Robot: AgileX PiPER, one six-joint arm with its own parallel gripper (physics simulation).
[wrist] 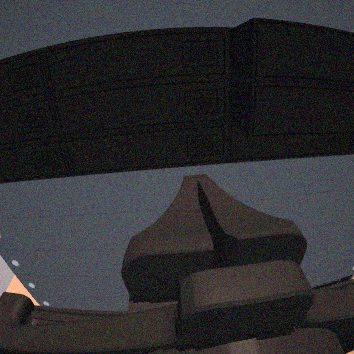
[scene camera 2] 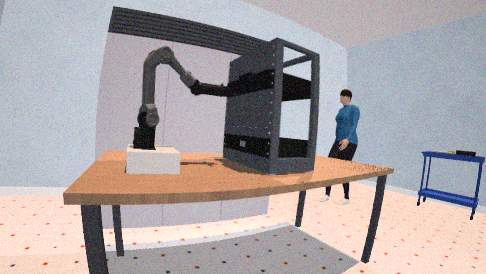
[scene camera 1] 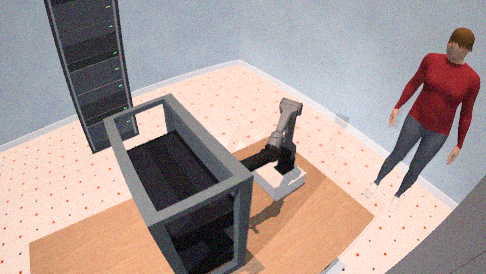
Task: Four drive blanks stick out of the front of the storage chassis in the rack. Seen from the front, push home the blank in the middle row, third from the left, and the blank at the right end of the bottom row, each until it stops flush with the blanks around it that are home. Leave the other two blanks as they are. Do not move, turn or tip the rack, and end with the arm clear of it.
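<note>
The rack (scene camera 1: 210, 137) (scene camera 2: 247, 112) (wrist: 75, 220) stands upright on the table with the black storage chassis (scene camera 1: 170, 172) (scene camera 2: 252, 84) (wrist: 125, 105) in its upper part. In the wrist view, an upper blank (wrist: 305, 55) and a blank below it (wrist: 300, 107) stand out at the right, with a step along their left side. The faces left of the step look even, but dark. Their exact columns cannot be told. My gripper (scene camera 2: 228, 90) (wrist: 195, 189) is shut and empty, its tips close to the rack front, just below the chassis's lower edge in the wrist view. Rack parts hide the tips in scene camera 1.
The arm's white base (scene camera 1: 280, 185) (scene camera 2: 152, 160) stands on the wooden table (scene camera 1: 320, 210) (scene camera 2: 200, 187) before the rack. A dark lower unit (scene camera 2: 250, 145) sits in the rack. A server cabinet (scene camera 1: 95, 77), people and a blue cart (scene camera 2: 447, 157) are away from the table.
</note>
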